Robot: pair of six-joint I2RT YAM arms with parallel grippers.
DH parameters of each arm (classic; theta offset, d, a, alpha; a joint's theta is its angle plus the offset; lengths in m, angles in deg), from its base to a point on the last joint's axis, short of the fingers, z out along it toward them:
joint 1: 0 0.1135 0.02 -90
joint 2: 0 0 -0.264 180
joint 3: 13.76 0 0.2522 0
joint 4: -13.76 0 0.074 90
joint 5: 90 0 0 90
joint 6: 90 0.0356 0 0
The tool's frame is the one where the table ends.
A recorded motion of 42 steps. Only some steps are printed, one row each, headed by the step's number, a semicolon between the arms.
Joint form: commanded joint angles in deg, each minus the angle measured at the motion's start. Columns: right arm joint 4, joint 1, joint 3, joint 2, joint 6, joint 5; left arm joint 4, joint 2, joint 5, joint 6, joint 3, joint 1.
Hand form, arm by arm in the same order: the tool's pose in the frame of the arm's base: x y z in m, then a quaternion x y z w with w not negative. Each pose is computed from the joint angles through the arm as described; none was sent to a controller.
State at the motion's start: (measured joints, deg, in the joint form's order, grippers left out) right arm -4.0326 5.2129 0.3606 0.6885 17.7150 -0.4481; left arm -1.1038 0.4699 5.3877 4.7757 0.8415 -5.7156
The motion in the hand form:
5: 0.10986 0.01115 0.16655 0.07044 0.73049 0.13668 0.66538; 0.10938 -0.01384 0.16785 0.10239 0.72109 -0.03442 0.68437
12: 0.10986 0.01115 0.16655 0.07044 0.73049 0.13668 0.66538; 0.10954 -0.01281 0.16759 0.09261 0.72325 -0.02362 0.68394
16: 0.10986 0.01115 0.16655 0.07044 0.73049 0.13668 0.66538; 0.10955 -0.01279 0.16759 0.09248 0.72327 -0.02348 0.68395
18: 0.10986 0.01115 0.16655 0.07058 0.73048 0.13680 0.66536; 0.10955 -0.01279 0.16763 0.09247 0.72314 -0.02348 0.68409
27: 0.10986 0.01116 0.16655 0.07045 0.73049 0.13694 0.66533; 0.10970 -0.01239 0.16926 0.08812 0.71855 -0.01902 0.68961
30: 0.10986 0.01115 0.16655 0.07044 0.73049 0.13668 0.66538; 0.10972 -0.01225 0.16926 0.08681 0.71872 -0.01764 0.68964
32: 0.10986 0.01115 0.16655 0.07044 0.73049 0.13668 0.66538; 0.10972 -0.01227 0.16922 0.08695 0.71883 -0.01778 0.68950
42: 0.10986 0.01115 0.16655 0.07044 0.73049 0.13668 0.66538; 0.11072 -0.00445 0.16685 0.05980 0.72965 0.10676 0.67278
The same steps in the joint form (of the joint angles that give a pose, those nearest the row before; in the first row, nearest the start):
5: -0.22 0.44 -0.04 -0.20 -0.63 0.00; -2.40 -0.24 0.13 0.76 -0.61 0.28
12: -0.22 0.44 -0.04 -0.20 -0.63 0.00; -2.54 -0.24 -1.55 0.79 -0.61 0.28
16: -0.22 0.44 -0.04 -0.20 -0.63 0.00; -2.53 -0.24 -1.57 0.79 -0.61 0.29
18: -0.22 0.44 -0.04 -0.20 -0.61 0.00; -2.51 -0.24 -1.57 0.79 -0.61 0.29
27: -0.22 0.44 -0.04 -0.20 -0.61 -0.02; -1.66 -0.24 -2.25 0.79 -0.61 0.28
30: -0.22 0.44 -0.04 -0.20 -0.63 0.00; -1.66 -0.24 -2.47 0.79 -0.61 0.29
32: -0.22 0.44 -0.04 -0.20 -0.63 0.00; -1.68 -0.24 -2.45 0.79 -0.61 0.28
42: -0.22 0.44 -0.04 -0.20 -0.63 0.00; -2.25 0.59 -15.10 8.22 -0.61 0.31

